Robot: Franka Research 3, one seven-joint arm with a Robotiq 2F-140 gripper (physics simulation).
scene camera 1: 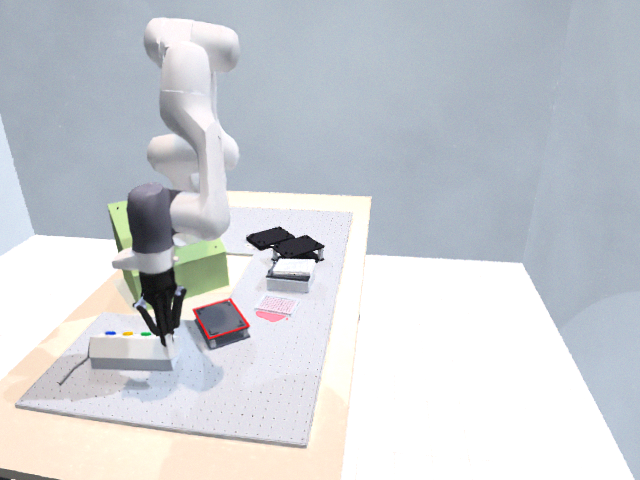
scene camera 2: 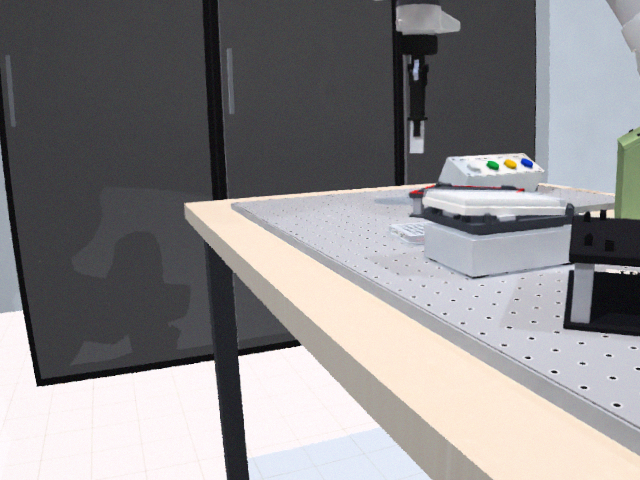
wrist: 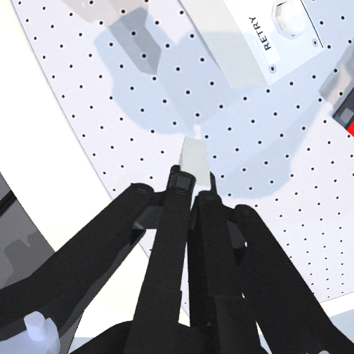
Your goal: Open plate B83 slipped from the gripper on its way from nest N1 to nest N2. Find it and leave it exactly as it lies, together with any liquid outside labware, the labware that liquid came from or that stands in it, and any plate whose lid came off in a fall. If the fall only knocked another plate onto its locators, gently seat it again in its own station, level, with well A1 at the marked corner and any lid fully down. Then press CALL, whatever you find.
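My gripper [scene camera 1: 166, 341] [scene camera 2: 416, 144] [wrist: 190, 155] is shut and empty, with pale fingertips; in the wrist view they hang above the pegboard beside the button box. The white button box [scene camera 1: 133, 351] [scene camera 2: 491, 178] [wrist: 235, 47] bears blue, yellow, green and white buttons; the wrist view shows the white button [wrist: 290, 17] beside the word RETRY. The CALL label is not readable. An open plate with pink wells [scene camera 1: 277, 304] [scene camera 2: 405, 231] lies on the pegboard, touching a pink puddle [scene camera 1: 271, 316]. A white lidded plate [scene camera 1: 293, 266] [scene camera 2: 491, 200] looks slightly tilted on its grey station [scene camera 1: 289, 283] [scene camera 2: 491, 253].
A dark raised nest with a red rim [scene camera 1: 221, 318] stands between the button box and the puddle. Two black nests [scene camera 1: 270, 237] [scene camera 1: 298, 245] stand farther back. A green block [scene camera 1: 204, 268] [scene camera 2: 626, 178] stands behind the button box. A cable [scene camera 1: 74, 367] runs from the box.
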